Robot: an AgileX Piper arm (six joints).
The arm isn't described. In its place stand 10 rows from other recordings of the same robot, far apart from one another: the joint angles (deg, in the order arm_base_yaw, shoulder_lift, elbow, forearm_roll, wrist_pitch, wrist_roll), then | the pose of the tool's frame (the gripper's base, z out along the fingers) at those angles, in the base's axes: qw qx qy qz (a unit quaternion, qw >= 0); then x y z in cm.
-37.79, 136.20, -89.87, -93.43, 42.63, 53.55 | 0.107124 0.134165 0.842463 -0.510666 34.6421 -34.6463 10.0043
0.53, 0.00, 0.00, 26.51, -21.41, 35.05 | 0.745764 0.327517 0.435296 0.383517 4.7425 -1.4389 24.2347
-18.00, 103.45, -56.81, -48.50, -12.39, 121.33 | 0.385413 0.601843 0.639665 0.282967 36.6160 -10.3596 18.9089
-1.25, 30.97, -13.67, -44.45, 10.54, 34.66 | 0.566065 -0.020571 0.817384 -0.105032 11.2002 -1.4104 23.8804
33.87, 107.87, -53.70, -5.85, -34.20, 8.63 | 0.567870 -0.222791 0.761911 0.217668 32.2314 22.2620 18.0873
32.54, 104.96, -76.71, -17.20, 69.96, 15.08 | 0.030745 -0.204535 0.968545 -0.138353 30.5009 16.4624 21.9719
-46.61, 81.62, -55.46, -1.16, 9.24, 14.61 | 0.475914 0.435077 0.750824 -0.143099 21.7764 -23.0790 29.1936
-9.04, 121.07, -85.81, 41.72, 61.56, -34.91 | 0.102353 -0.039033 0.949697 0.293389 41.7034 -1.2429 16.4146
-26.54, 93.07, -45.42, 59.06, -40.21, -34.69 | 0.533702 0.446037 0.661600 -0.280176 26.7858 -19.0107 22.4325
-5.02, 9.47, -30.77, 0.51, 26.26, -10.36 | 0.701527 -0.031502 0.706174 -0.090472 3.3763 -0.2606 33.8408
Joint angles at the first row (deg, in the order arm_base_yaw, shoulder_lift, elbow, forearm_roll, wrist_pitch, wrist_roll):
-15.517, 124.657, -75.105, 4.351, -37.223, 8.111
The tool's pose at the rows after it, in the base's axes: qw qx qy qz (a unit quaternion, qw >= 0); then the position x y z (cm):
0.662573 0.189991 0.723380 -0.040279 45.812 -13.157 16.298
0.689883 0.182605 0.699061 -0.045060 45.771 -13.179 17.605
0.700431 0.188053 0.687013 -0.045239 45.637 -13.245 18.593
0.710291 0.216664 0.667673 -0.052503 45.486 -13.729 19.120
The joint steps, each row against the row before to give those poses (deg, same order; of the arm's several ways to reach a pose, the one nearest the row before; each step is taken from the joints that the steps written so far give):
0.001, -0.106, 0.000, 0.000, -0.480, -0.001
-0.001, -0.931, 0.001, -0.001, -3.369, -0.363
0.000, -1.073, 0.000, 0.893, -0.650, -0.001
0.000, -0.271, -0.226, 4.551, -1.486, -1.264

